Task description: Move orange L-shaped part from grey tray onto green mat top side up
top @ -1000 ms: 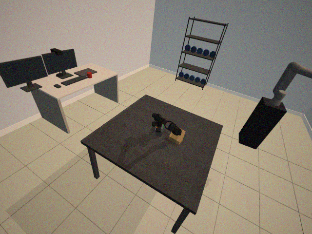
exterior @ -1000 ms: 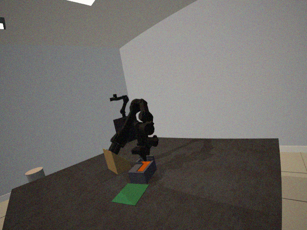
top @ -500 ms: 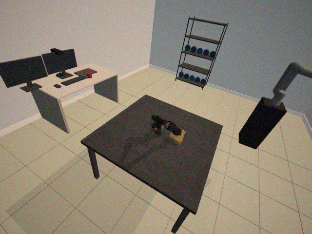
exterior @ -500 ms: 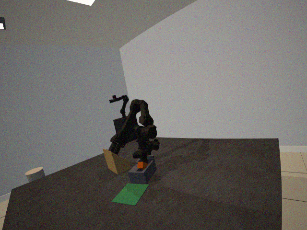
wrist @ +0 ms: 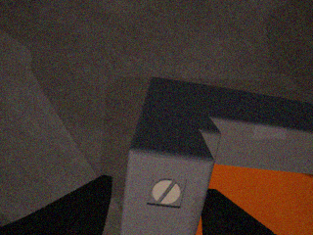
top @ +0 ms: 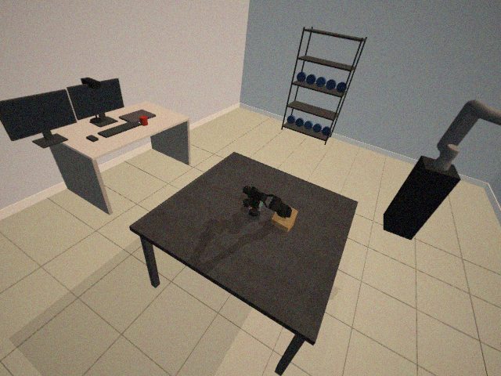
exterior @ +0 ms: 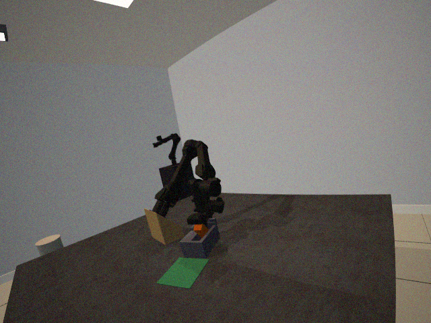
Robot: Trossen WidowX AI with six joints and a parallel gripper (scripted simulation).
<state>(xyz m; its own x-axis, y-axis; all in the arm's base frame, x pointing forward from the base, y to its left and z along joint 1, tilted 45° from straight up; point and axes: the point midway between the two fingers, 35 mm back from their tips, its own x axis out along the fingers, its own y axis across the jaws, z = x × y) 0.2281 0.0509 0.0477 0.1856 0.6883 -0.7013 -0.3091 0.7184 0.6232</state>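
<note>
Now: the orange L-shaped part 10 mm ahead of my gripper tip, 50 mm to the right of it and 10 mm above it. Round my gripper tip: green mat: 60 mm ahead, 210 mm to the right, 50 mm below.
</note>
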